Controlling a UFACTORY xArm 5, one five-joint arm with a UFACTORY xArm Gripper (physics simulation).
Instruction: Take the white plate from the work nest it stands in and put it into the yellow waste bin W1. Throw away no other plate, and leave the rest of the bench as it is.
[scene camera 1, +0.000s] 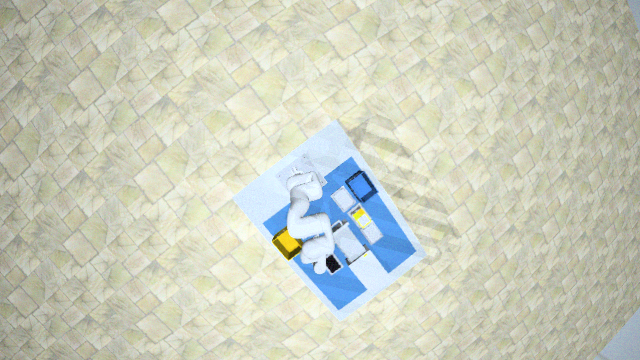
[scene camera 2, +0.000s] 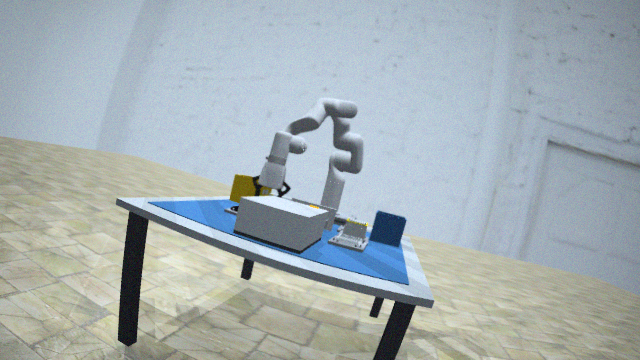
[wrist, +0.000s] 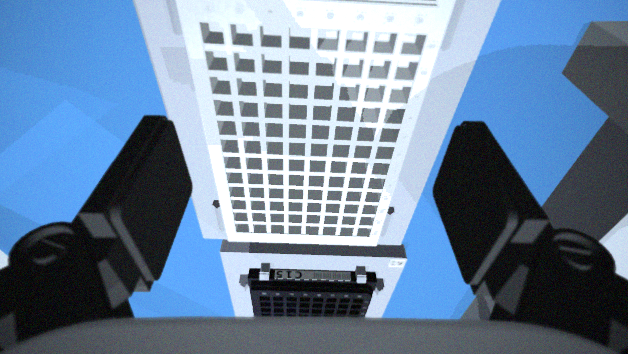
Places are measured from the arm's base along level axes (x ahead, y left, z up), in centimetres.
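Where they show: gripper, fingertip midpoint: (wrist: 314, 155).
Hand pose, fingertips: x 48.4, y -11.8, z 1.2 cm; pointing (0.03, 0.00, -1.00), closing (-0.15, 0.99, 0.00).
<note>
Each offset is from my fingertips to the centre of the thing. "*": to the spot under its first point.
The white plate @[dy +0.1, dx +2.1, dz -2.9 cm] (wrist: 308, 160), a grid of square wells, stands in the pale work nest @[* dy -5.3, dx +0.7, dz -3.6 cm] (wrist: 179, 90) in the wrist view. My gripper (wrist: 314, 155) (scene camera 2: 271, 191) is open and empty, with its black fingers wide apart on either side of the plate in the wrist view. I cannot tell the exact height of the fingertips over the nest. In scene camera 1 the arm hides the gripper and the white plate; in scene camera 2 the grey box hides the plate. The yellow bin W1 @[dy -15.3, dx -13.6, dz +1.2 cm] (scene camera 1: 288, 243) (scene camera 2: 242, 188) stands beside the arm at the bench edge.
A black plate @[dy +2.9, dx +19.4, dz -2.9 cm] (wrist: 311, 300) (scene camera 1: 332, 263) labelled C15 stands in another nest just beyond the white one. A large grey box (scene camera 1: 350, 242) (scene camera 2: 280, 222) stands beside these nests. Across the bench are a nest with a yellow-topped item @[* dy +36.4, dx -6.1, dz +2.4 cm] (scene camera 1: 358, 216) and a blue bin @[dy +47.7, dx -23.8, dz +1.2 cm] (scene camera 2: 388, 228).
</note>
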